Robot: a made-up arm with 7 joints. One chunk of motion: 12 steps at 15 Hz.
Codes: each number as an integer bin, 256 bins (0 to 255) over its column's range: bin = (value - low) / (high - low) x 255, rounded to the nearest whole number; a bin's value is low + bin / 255 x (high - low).
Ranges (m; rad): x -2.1..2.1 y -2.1..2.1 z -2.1..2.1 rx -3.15..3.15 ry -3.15..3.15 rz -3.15..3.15
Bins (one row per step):
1: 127 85 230 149 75 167
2: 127 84 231 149 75 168
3: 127 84 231 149 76 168
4: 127 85 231 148 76 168
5: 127 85 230 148 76 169
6: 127 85 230 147 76 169
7: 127 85 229 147 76 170
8: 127 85 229 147 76 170
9: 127 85 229 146 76 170
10: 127 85 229 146 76 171
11: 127 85 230 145 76 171
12: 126 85 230 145 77 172
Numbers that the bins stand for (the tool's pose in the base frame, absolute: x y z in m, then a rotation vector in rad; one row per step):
1: -0.0082 -0.7000 1.6882 0.5312 -1.2971 0.9759
2: -0.0082 -0.7165 1.7047 0.5312 -1.2971 1.0006
3: -0.0082 -0.7165 1.7047 0.5312 -1.2724 1.0006
4: -0.0082 -0.7000 1.7047 0.5065 -1.2724 1.0006
5: -0.0082 -0.7000 1.6882 0.5065 -1.2724 1.0253
6: -0.0082 -0.7000 1.6882 0.4818 -1.2724 1.0253
7: -0.0082 -0.7000 1.6718 0.4818 -1.2724 1.0500
8: -0.0082 -0.7000 1.6718 0.4818 -1.2724 1.0500
9: -0.0082 -0.7000 1.6718 0.4571 -1.2724 1.0500
10: -0.0082 -0.7000 1.6718 0.4571 -1.2724 1.0747
11: -0.0082 -0.7000 1.6882 0.4324 -1.2724 1.0747
12: -0.0247 -0.7000 1.6882 0.4324 -1.2476 1.0994

